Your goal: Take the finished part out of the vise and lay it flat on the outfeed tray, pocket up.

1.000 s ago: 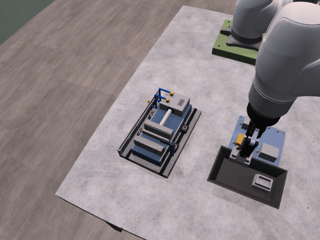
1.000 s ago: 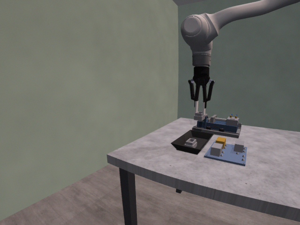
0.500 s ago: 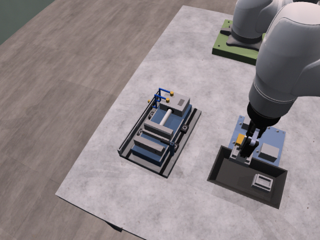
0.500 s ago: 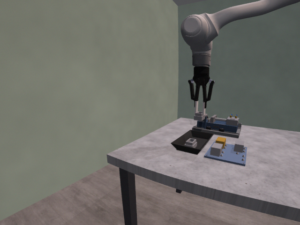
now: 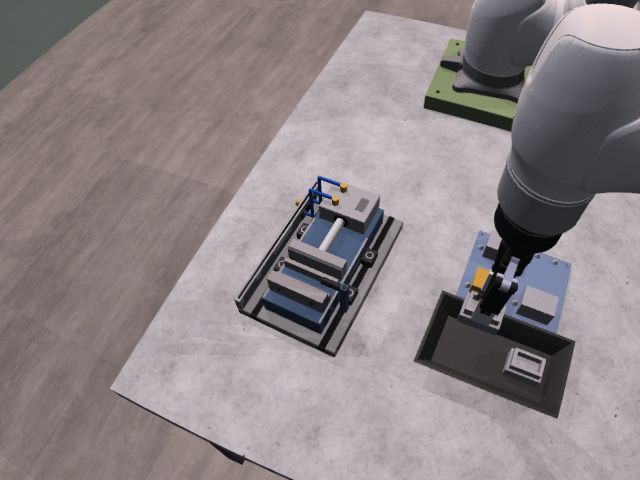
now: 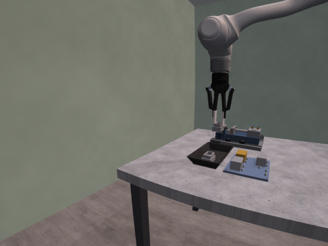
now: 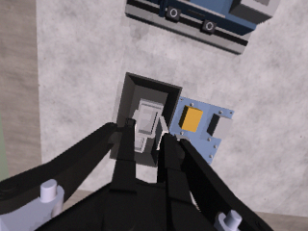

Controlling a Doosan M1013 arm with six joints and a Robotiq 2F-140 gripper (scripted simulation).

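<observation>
The yellow block lies 160 mm below my hand, 120 mm behind it and 30 mm to the left of it. Round my hand: blue fixture plate: 180 mm below, 150 mm behind, 80 mm to the left.
</observation>
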